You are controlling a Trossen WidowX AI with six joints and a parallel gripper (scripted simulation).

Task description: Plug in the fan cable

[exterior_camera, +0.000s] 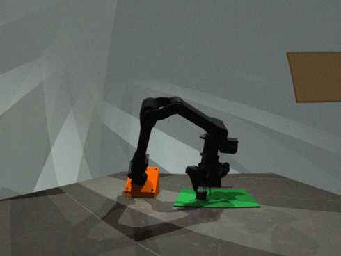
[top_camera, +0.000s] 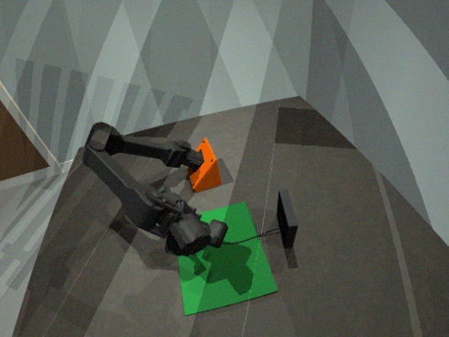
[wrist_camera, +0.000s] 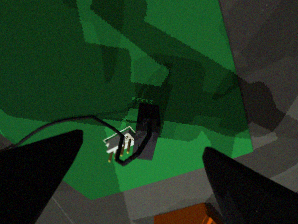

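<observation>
My gripper tip is now 20 mm above the plug and 10 mm past it. Round my gripper tip: black fan (230 mm to the left, 30 mm ahead, 10 mm above); green board (60 mm below, 50 mm ahead, 40 mm to the left).
</observation>
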